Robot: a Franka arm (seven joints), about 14 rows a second.
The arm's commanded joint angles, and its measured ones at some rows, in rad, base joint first. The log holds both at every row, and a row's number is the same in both.
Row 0, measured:
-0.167 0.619 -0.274 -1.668 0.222 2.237 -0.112
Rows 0 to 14, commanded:
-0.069 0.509 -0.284 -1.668 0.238 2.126 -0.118
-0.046 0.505 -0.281 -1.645 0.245 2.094 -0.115
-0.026 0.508 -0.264 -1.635 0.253 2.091 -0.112
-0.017 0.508 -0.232 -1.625 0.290 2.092 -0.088
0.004 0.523 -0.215 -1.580 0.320 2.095 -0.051
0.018 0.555 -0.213 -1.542 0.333 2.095 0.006
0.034 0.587 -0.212 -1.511 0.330 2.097 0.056
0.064 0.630 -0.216 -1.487 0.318 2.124 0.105
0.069 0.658 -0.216 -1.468 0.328 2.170 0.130
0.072 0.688 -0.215 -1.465 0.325 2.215 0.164
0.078 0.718 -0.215 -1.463 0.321 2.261 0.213
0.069 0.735 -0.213 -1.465 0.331 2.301 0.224
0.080 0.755 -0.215 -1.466 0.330 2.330 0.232
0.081 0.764 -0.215 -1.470 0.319 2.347 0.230
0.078 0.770 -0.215 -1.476 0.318 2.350 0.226
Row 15, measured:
0.074 0.747 -0.206 -1.507 0.305 2.347 0.204
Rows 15 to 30, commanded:
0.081 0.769 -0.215 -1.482 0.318 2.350 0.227
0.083 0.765 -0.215 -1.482 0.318 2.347 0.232
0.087 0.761 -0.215 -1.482 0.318 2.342 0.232
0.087 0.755 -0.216 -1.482 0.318 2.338 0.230
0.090 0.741 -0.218 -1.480 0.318 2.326 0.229
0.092 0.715 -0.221 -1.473 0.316 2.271 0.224
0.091 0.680 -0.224 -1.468 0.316 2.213 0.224
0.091 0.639 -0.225 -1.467 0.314 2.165 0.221
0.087 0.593 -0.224 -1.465 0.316 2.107 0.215
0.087 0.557 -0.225 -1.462 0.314 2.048 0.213
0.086 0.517 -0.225 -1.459 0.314 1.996 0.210
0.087 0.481 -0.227 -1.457 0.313 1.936 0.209
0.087 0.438 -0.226 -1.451 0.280 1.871 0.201
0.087 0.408 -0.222 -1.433 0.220 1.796 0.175
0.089 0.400 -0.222 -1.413 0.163 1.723 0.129
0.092 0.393 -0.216 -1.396 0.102 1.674 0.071
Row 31, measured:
0.081 0.410 -0.218 -1.416 0.186 1.755 0.146
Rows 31 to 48, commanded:
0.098 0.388 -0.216 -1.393 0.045 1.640 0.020
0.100 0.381 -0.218 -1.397 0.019 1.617 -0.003
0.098 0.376 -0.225 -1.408 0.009 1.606 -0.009
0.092 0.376 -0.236 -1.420 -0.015 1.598 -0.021
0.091 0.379 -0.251 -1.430 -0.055 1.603 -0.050
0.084 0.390 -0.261 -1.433 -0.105 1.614 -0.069
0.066 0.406 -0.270 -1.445 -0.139 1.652 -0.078
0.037 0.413 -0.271 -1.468 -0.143 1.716 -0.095
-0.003 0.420 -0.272 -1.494 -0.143 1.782 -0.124
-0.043 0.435 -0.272 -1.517 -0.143 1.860 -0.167
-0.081 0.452 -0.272 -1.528 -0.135 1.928 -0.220
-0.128 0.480 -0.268 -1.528 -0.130 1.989 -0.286
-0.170 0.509 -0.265 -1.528 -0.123 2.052 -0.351
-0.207 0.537 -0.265 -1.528 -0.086 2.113 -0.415
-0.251 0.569 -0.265 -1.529 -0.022 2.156 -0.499
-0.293 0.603 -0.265 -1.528 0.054 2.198 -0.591
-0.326 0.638 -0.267 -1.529 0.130 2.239 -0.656
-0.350 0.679 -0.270 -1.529 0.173 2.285 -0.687
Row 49, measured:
-0.301 0.612 -0.279 -1.545 0.084 2.218 -0.602
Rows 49 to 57, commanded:
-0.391 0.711 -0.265 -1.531 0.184 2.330 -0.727
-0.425 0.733 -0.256 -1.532 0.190 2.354 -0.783
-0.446 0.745 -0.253 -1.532 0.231 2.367 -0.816
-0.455 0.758 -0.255 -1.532 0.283 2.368 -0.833
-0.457 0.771 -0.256 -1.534 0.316 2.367 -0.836
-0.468 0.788 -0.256 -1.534 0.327 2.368 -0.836
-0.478 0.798 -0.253 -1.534 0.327 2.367 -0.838
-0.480 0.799 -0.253 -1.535 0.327 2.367 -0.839
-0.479 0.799 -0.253 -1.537 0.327 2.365 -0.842
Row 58, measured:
-0.464 0.796 -0.268 -1.547 0.299 2.368 -0.822
